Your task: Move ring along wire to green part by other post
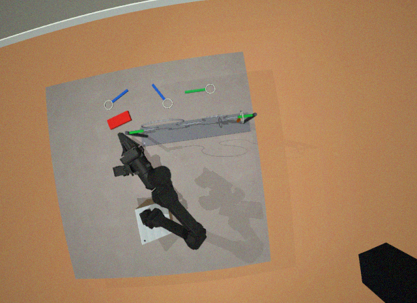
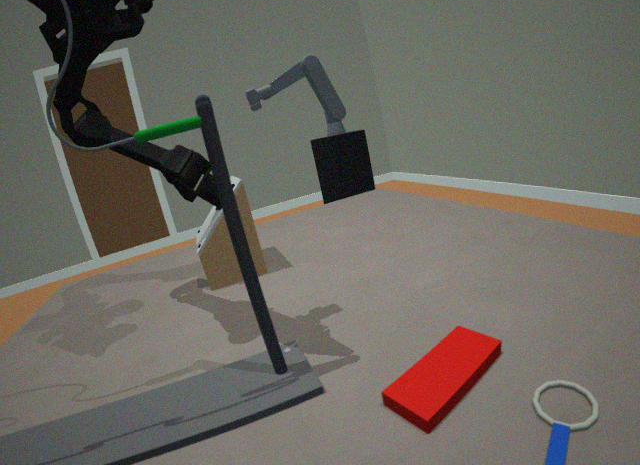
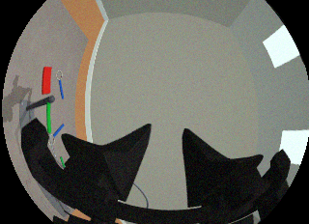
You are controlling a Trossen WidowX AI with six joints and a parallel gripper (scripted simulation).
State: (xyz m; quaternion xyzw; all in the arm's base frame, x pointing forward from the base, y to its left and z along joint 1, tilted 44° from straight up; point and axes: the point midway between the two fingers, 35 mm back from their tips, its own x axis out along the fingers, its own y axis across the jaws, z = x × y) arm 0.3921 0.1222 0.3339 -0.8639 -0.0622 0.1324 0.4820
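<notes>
Now: the ring with orange handle 4 cm behind my gripper tip, 45 cm to the right of it and 31 cm below it. The rest, counted from my gripper tip: green-handled ring (20 cm ahead, 33 cm to the right, 56 cm below); then red block (17 cm ahead, 20 cm to the left, 55 cm below).
</notes>
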